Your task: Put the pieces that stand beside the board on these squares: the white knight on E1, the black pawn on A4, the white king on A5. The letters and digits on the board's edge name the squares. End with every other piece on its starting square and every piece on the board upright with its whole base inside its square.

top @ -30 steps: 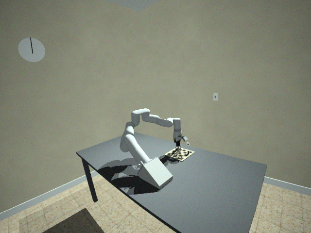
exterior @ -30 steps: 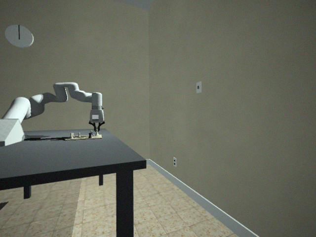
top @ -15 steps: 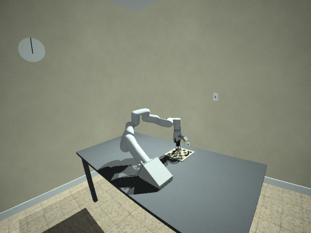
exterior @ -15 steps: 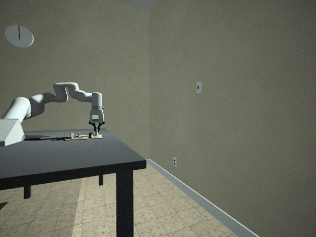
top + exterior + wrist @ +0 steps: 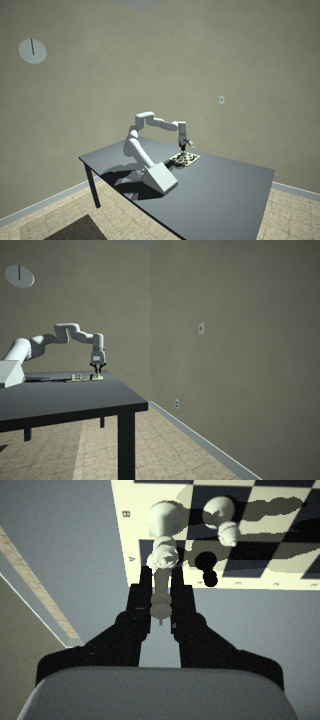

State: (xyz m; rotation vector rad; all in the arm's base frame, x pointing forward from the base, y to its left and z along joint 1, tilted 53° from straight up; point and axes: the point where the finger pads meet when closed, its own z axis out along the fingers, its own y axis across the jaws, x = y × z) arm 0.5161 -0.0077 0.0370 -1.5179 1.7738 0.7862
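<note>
The white king lies 1 cm below my hand. The rest, counted from my hand: black pawn (4 cm behind, 4 cm below); then white knight (17 cm behind, 13 cm to the right, 3 cm below); then chessboard (8 cm behind, 7 cm to the right, 5 cm below).
</note>
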